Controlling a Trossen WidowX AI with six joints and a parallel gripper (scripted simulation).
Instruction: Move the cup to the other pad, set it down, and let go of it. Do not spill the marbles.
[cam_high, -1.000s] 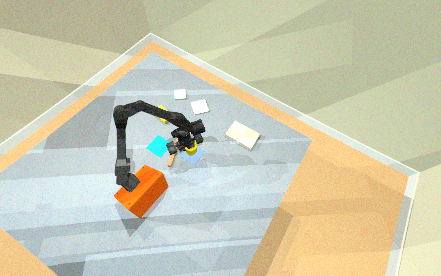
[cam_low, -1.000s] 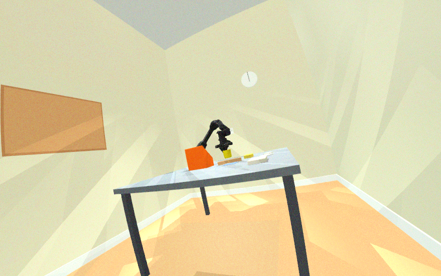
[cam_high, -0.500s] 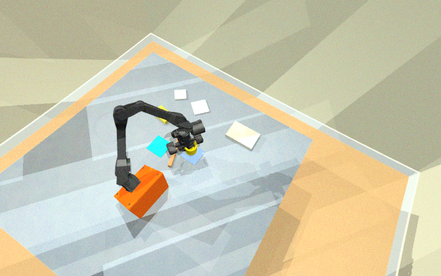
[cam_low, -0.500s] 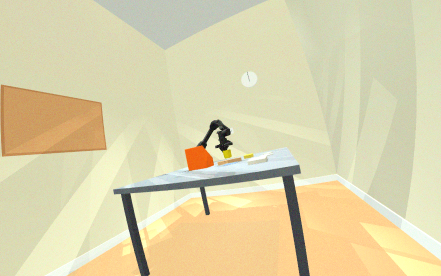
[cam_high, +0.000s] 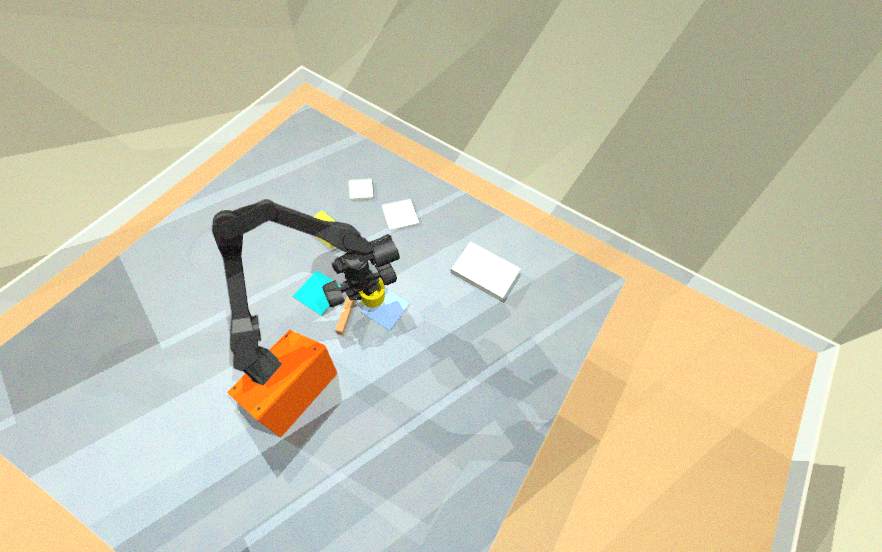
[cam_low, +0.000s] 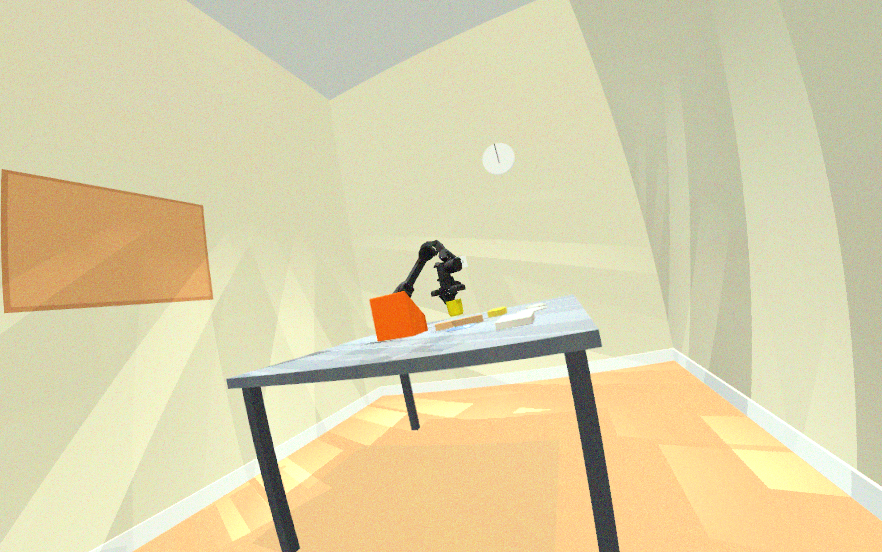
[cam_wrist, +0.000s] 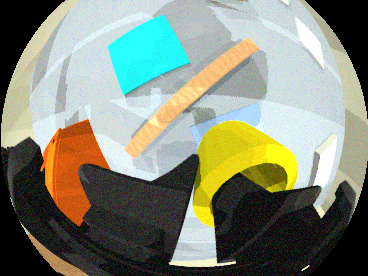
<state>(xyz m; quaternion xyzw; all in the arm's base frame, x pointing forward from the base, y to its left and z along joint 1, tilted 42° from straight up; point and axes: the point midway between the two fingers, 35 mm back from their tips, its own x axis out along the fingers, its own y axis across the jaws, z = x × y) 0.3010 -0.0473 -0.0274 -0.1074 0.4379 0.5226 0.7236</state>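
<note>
Right now the cyan pad is 30 mm behind my gripper tip, 150 mm to the left of it and 90 mm below it. Round my gripper tip: wooden stick: 10 mm ahead, 50 mm to the left, 80 mm below; then light blue pad: 40 mm ahead, 40 mm to the right, 90 mm below; then yellow cup: 20 mm ahead, 20 mm to the right.
</note>
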